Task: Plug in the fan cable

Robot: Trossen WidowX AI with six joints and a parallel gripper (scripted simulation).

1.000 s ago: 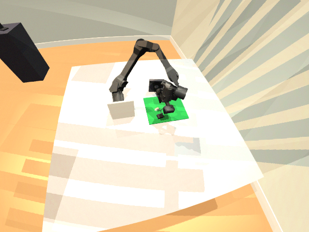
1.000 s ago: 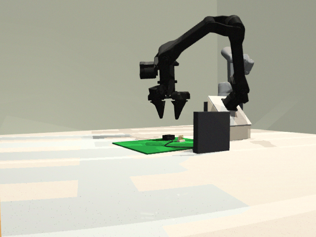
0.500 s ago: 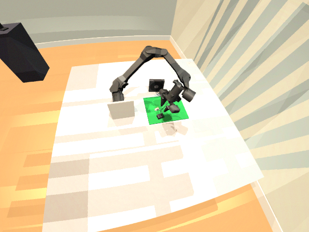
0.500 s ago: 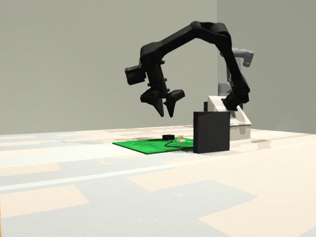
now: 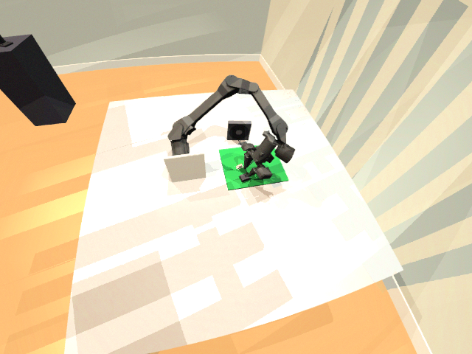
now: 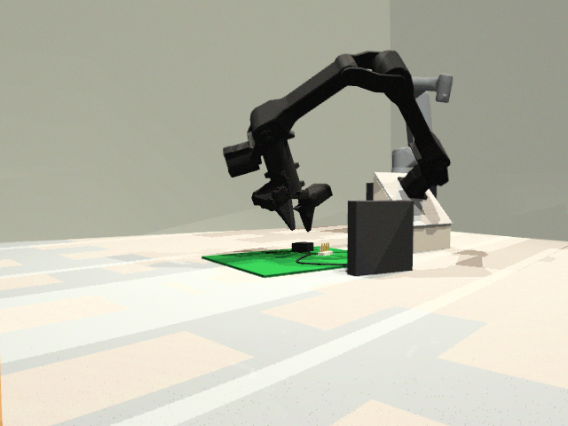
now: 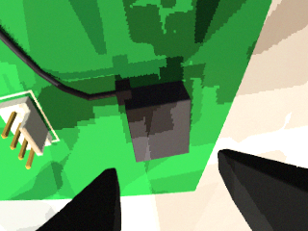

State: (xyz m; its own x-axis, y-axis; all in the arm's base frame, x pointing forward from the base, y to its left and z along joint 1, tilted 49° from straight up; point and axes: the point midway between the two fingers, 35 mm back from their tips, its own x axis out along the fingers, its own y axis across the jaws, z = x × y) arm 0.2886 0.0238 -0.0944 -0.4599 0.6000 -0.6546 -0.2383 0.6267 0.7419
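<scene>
Now: gripper tip 1 cm past the black plug and 4 cm above it. Round my gripper tip: black fan (1 cm ahead, 25 cm to the left, 1 cm above); four-pin header (2 cm behind, 7 cm to the left, 5 cm below).
</scene>
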